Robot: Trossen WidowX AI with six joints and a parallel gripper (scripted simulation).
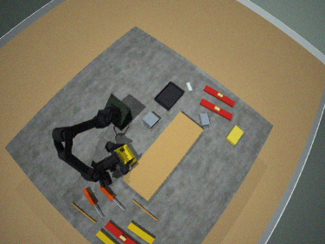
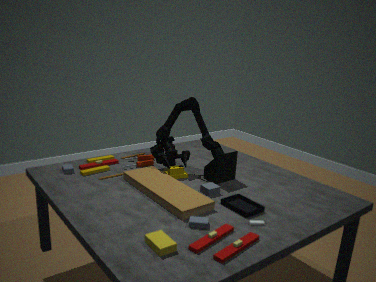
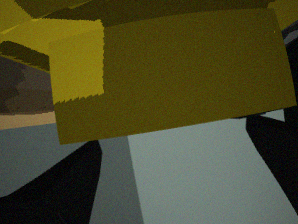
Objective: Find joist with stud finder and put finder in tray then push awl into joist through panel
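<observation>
My gripper tip is now 3 cm past the yellow stud finder, 2 cm to the left of it and 2 cm above it. From my gripper tip the other things lie so: black tray 43 cm to the left, 5 cm below, 1 cm ahead; small white piece 57 cm to the left, 8 cm ahead, 6 cm below; awl 14 cm to the right, 6 cm below, 3 cm behind.
</observation>
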